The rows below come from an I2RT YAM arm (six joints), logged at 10 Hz.
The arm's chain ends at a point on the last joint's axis. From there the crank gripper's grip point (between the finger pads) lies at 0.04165 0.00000 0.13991 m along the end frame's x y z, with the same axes.
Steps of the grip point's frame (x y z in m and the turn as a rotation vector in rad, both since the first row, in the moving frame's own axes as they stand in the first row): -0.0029, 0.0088, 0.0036, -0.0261, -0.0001, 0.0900; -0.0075, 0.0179, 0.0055, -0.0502, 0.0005, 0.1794; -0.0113, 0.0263, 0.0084, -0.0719, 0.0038, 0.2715; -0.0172, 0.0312, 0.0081, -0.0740, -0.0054, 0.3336; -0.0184, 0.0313, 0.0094, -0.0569, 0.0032, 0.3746; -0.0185, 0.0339, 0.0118, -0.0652, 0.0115, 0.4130; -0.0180, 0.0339, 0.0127, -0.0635, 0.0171, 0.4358; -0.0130, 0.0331, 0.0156, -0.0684, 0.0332, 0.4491
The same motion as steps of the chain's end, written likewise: -0.0026, 0.0014, 0.0037, -0.0261, -0.0001, 0.0900; -0.0063, 0.0035, 0.0059, -0.0502, 0.0005, 0.1794; -0.0089, 0.0051, 0.0093, -0.0719, 0.0038, 0.2715; -0.0125, 0.0075, 0.0088, -0.0740, -0.0054, 0.3336; -0.0145, 0.0082, 0.0102, -0.0569, 0.0032, 0.3746; -0.0147, 0.0080, 0.0131, -0.0652, 0.0115, 0.4130; -0.0145, 0.0072, 0.0143, -0.0635, 0.0171, 0.4358; -0.0112, 0.0048, 0.0180, -0.0684, 0.0332, 0.4491
